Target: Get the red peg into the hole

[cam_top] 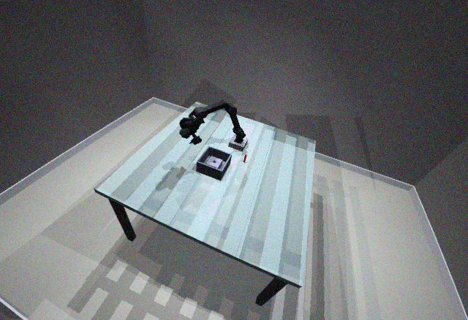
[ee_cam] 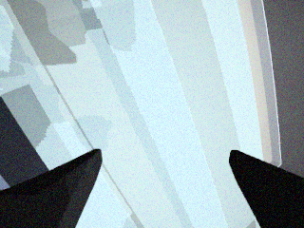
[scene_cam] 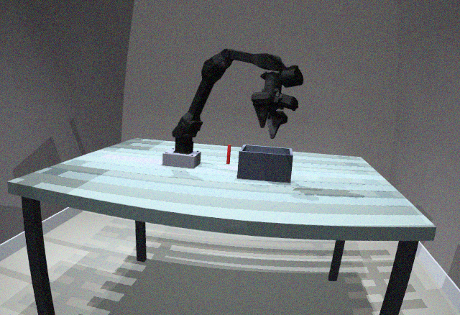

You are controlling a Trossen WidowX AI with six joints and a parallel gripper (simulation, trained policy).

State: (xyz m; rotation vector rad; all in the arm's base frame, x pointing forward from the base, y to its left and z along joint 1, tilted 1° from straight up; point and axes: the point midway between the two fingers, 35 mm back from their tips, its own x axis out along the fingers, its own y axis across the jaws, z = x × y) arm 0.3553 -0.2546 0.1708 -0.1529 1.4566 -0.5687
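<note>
My gripper tip is now 400 mm to the right of the red peg, 200 mm past it and 140 mm above it. Also, from my gripper tip: pale plate (230 mm to the left, 130 mm below, 20 mm behind); dark box (230 mm to the left, 150 mm below, 20 mm behind).
</note>
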